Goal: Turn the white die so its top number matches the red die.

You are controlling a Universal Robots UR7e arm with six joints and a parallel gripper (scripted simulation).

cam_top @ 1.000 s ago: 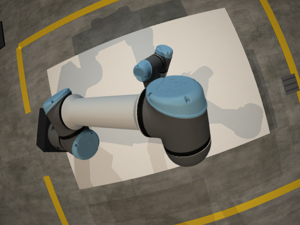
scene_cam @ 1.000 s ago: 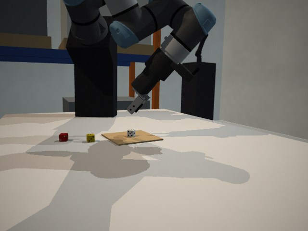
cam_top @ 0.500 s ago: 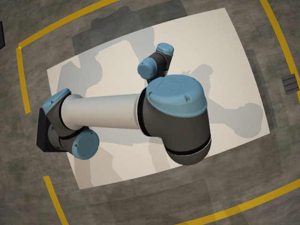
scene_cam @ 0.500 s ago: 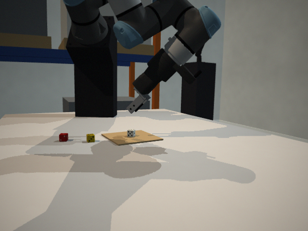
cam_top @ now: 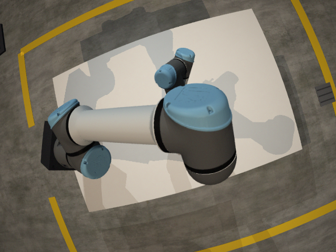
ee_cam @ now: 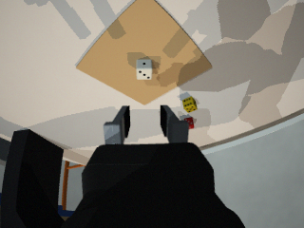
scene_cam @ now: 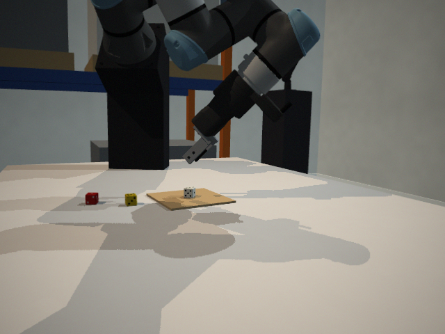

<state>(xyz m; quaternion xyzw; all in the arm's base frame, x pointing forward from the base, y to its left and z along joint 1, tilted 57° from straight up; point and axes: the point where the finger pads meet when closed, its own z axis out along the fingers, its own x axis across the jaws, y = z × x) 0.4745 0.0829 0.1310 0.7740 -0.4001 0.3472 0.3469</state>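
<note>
My gripper is now 1 cm past the white die, 1 cm to the left of it and 8 cm above it. Round my hand: yellow die 1 cm behind, 13 cm to the right, 9 cm below; red die 5 cm behind, 20 cm to the right, 9 cm below; tan mat 1 cm behind, 1 cm to the right, 9 cm below.
</note>
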